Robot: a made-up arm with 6 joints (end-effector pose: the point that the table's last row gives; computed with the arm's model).
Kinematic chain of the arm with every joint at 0, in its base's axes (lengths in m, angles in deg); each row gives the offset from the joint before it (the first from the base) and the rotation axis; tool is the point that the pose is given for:
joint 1: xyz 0 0 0.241 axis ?
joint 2: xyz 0 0.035 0 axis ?
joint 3: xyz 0 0 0.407 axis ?
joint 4: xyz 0 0 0.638 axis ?
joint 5: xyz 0 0 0 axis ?
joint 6: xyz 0 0 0.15 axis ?
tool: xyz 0 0 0
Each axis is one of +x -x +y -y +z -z.
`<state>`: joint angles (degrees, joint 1 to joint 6).
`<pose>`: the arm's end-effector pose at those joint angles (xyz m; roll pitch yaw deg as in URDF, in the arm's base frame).
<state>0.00 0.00 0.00 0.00 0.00 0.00</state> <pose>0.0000 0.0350 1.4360 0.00 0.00 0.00</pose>
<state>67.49 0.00 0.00 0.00 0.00 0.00</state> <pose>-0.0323 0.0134 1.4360 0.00 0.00 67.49</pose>
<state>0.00 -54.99 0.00 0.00 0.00 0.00</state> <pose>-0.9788 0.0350 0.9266 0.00 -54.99 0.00</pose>
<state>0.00 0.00 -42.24 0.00 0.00 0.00</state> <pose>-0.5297 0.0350 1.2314 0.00 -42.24 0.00</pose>
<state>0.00 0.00 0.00 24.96 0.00 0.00</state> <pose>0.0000 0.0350 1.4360 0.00 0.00 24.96</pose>
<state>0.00 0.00 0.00 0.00 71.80 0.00</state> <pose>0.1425 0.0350 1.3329 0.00 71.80 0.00</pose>
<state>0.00 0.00 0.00 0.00 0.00 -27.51</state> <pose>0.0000 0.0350 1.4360 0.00 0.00 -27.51</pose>
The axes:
joint 1: +z
joint 2: +y
joint 3: +y
joint 4: +z
joint 5: +y
joint 6: +z

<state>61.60 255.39 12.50 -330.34 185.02 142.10</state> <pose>-0.4444 -0.7620 0.1090 92.44 -22.42 148.19</pose>
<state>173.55 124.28 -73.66 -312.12 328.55 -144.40</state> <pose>-0.8868 0.1235 0.5383 -33.19 14.08 62.45</pose>
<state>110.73 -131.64 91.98 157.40 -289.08 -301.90</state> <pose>0.2149 -0.8205 0.4160 115.10 43.99 16.33</pose>
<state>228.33 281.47 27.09 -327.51 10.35 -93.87</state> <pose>0.7011 0.7133 0.8294 37.62 -22.51 156.60</pose>
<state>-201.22 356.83 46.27 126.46 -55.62 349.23</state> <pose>-0.4660 0.2502 1.1248 83.66 -45.61 -148.42</pose>
